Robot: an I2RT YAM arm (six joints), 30 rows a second.
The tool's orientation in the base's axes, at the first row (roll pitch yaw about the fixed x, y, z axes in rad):
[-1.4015 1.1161 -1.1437]
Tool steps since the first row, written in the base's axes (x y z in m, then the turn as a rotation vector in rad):
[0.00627 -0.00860 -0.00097 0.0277 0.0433 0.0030]
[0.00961 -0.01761 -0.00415 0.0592 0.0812 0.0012]
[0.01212 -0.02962 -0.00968 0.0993 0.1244 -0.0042]
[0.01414 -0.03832 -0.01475 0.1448 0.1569 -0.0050]
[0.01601 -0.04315 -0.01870 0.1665 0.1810 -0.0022]
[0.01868 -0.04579 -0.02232 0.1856 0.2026 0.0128]
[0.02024 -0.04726 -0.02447 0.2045 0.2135 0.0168]
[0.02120 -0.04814 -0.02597 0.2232 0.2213 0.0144]
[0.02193 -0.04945 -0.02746 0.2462 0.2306 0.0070]
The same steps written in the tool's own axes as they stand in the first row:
[0.00545 -0.00845 0.00362 -0.0150 0.0307 0.0385]
[0.01252 -0.01568 0.00415 -0.0228 0.0580 0.0789]
[0.02274 -0.02434 0.00290 -0.0279 0.0896 0.1287]
[0.03114 -0.03019 0.00211 -0.0319 0.1087 0.1811]
[0.03696 -0.03311 0.00231 -0.0401 0.1239 0.2086]
[0.04175 -0.03443 0.00389 -0.0587 0.1323 0.2339]
[0.04456 -0.03512 0.00483 -0.0632 0.1361 0.2553]
[0.04643 -0.03544 0.00540 -0.0608 0.1399 0.2752]
[0.04843 -0.03610 0.00564 -0.0537 0.1464 0.2992]

